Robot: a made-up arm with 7 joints.
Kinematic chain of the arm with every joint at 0, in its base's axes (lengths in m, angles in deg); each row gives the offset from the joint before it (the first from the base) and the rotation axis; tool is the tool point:
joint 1: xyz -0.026 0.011 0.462 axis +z
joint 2: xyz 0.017 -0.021 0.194 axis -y
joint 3: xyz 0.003 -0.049 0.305 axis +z
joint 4: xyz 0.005 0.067 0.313 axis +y
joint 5: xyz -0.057 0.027 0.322 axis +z
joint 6: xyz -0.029 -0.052 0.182 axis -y
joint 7: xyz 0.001 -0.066 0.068 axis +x
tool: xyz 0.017 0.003 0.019
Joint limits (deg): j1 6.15..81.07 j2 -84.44..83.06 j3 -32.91..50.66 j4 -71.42..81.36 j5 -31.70..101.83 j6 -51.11..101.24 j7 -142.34..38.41
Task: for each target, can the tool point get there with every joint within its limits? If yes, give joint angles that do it. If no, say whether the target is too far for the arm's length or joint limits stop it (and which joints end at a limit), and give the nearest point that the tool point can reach.
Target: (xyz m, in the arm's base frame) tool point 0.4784 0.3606 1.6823
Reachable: yes | joints 33.53 -34.47 -20.86 -15.70 83.45 21.34 -70.31
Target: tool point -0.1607 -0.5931 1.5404
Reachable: yes | joints 68.03 14.58 20.37 -48.41 87.39 -30.09 -107.02
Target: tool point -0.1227 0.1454 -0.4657
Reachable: no: joint limits stop it (at a limit: joint 1, joint 2, joint 4, joint 5, joint 7) | nearest point 0.0545 0.7094 0.1212 | short by 0.833 m
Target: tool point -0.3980 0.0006 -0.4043
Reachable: no: joint limits stop it (at a limit: joint 1, joint 2, joint 4, joint 5) | nearest point -0.6735 -0.0755 0.1454 | short by 0.620 m
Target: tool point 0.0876 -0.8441 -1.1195
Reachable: no: too far | nearest point -0.0091 -0.6971 0.1372 | short by 1.269 m
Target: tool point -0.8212 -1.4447 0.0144
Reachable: no: too far | nearest point -0.5559 -0.9590 0.3928 | short by 0.670 m
